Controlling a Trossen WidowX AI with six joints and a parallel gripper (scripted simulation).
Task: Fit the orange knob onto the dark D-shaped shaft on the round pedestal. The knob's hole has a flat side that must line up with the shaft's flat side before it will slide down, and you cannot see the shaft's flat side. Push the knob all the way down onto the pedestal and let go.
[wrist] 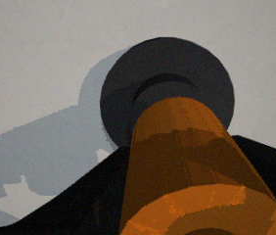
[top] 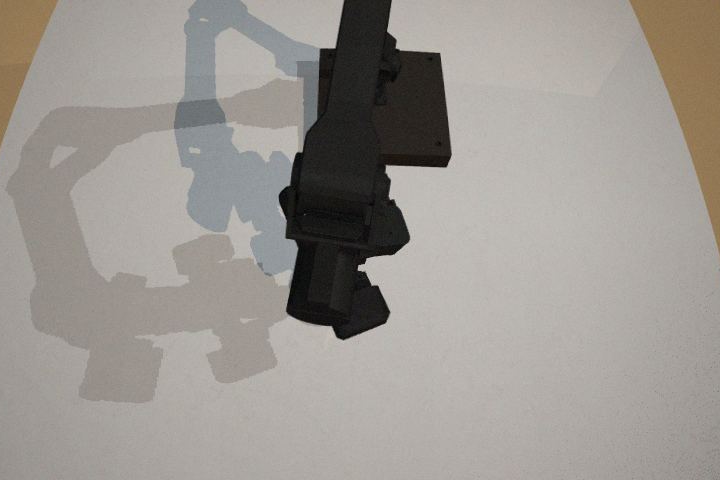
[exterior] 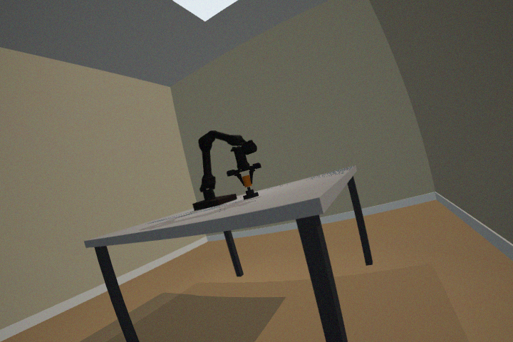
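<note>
Now: the orange knob 2 cm above my gripper tip. Round my gripper tip: round dark pedestal (4 cm below).
</note>
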